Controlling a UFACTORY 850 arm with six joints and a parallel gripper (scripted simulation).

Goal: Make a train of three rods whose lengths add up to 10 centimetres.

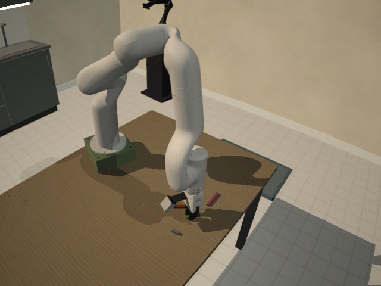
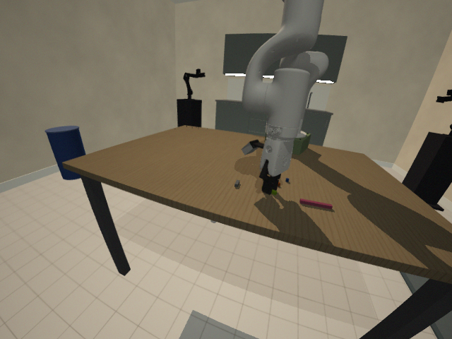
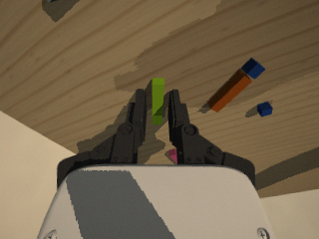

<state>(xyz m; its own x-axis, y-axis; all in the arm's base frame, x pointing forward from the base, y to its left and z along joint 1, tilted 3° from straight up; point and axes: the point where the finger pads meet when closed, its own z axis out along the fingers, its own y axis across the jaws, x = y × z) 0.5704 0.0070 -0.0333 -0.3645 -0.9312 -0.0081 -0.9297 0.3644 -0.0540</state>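
Now: hand 20 mm above the lime rod. From my hand the other things lie so: pink rod: 140 mm to the left, 20 mm below, 10 mm ahead; then grey rod: 100 mm to the right, 20 mm below, 20 mm ahead; then orange rod: 60 mm behind, 20 mm below, 10 mm to the left.
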